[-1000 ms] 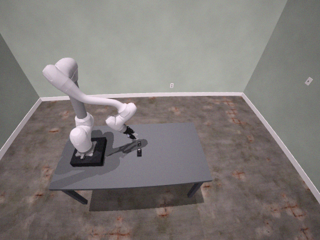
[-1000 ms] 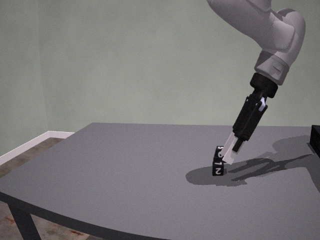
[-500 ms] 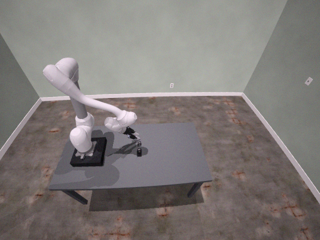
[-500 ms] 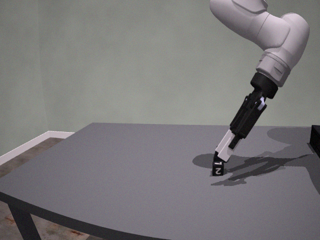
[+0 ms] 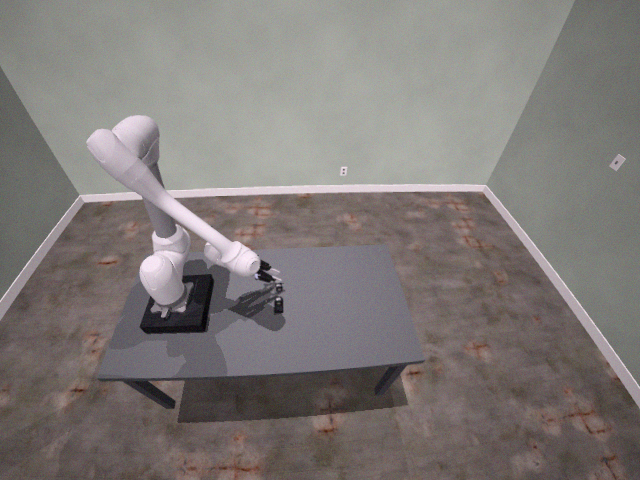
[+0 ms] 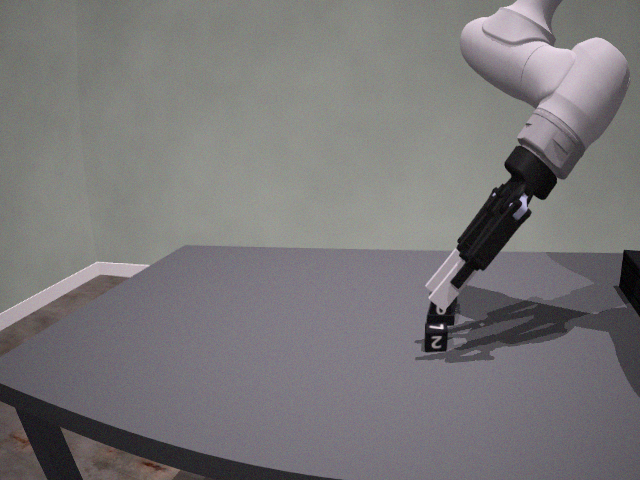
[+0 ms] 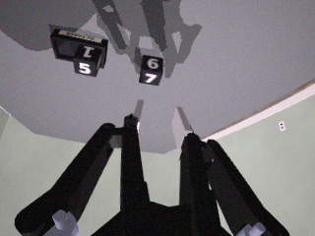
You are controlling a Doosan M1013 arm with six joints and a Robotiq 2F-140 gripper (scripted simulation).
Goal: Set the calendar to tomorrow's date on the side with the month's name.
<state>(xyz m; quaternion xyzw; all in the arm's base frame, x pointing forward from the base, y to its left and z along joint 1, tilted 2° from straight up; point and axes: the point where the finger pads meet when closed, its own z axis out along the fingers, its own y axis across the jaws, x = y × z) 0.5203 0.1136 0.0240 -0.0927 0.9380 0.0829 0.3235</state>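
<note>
My hand is 20 mm short of the black number cube, 10 mm to the left of it and 90 mm above it. From my hand the other things lie so: tray: 20 mm ahead, 120 mm to the right, 100 mm below.
</note>
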